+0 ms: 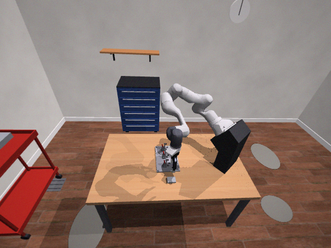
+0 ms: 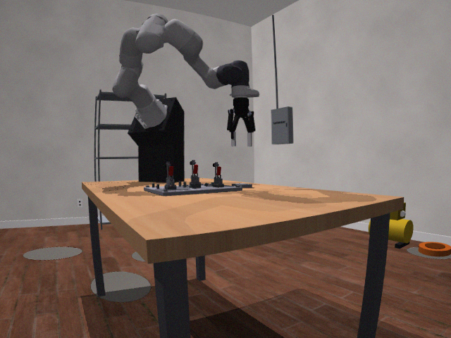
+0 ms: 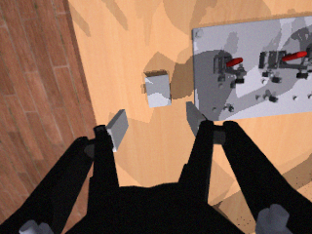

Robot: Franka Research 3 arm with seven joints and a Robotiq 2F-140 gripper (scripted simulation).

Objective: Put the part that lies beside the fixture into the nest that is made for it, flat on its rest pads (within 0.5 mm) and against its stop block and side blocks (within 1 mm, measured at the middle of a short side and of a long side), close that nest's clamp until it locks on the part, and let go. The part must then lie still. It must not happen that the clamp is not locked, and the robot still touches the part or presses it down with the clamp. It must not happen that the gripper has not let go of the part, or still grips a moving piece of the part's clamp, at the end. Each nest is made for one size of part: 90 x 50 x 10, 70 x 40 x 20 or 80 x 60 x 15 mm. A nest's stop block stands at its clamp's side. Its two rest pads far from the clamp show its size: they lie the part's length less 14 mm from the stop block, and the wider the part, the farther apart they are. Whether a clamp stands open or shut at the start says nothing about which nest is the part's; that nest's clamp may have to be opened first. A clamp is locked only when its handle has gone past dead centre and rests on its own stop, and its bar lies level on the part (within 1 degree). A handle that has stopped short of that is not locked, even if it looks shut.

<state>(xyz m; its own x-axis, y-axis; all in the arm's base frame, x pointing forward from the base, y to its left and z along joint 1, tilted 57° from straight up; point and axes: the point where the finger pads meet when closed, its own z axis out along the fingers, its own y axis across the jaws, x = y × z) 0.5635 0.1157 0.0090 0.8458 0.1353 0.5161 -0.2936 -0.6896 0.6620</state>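
Now: the grey block part 210 mm below my hand. From my hand the other things lie so: grey fixture plate 260 mm to the right, 210 mm below, 80 mm behind.
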